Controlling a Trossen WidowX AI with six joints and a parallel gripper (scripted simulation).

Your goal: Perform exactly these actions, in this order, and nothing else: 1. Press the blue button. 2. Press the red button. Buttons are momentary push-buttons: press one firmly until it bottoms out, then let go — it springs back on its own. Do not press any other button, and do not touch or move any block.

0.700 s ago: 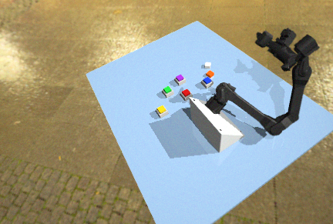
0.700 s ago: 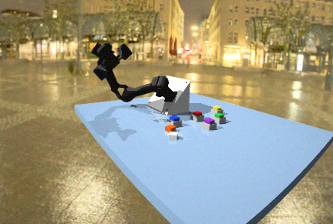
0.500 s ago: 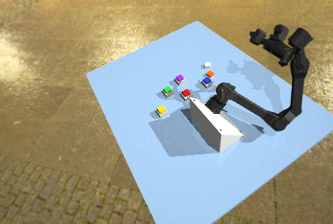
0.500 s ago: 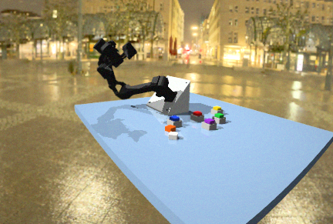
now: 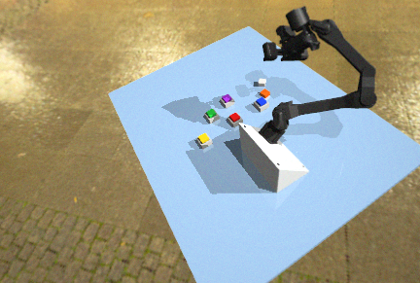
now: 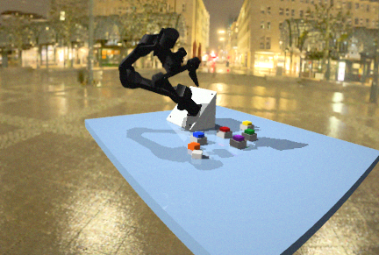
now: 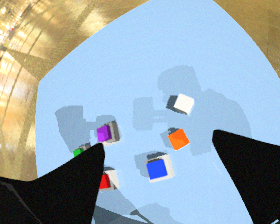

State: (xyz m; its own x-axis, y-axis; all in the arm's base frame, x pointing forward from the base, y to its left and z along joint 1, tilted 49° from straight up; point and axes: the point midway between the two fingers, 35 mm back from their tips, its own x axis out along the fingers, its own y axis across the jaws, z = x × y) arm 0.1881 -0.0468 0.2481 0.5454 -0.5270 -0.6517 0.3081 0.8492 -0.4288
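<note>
My gripper tip is 10 mm past the blue button, 70 mm to the right of it and 180 mm above it. Also, from my gripper tip: orange block: 30 mm ahead, 10 mm to the left, 200 mm below; white block: 90 mm ahead, 30 mm to the right, 200 mm below; purple button: 110 mm ahead, 170 mm to the left, 180 mm below.
</note>
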